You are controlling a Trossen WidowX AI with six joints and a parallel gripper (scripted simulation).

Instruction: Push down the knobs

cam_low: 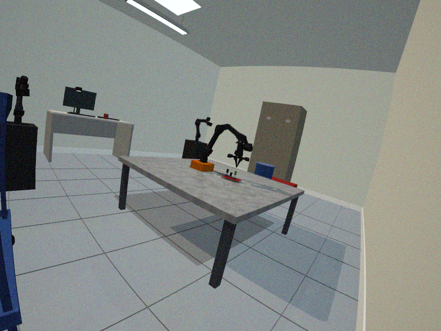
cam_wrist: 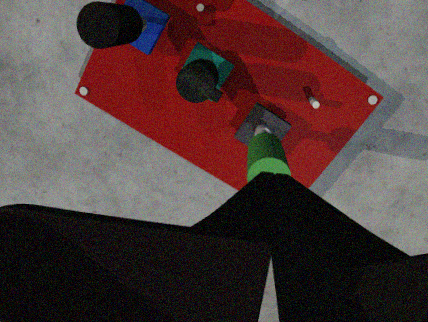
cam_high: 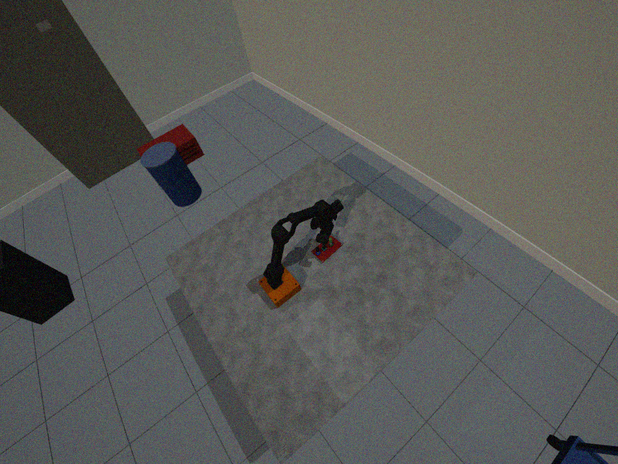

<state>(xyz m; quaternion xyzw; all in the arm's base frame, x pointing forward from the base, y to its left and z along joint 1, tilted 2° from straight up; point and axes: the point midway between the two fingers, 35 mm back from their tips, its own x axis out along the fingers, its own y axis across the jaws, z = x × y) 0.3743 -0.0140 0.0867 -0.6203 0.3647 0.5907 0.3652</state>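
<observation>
Right now my gripper tip is 5 cm above the green knob, 1 cm to the left of it and 1 cm short of it. From my gripper tip the other things lie so: black knob: 7 cm below, 4 cm behind.
</observation>
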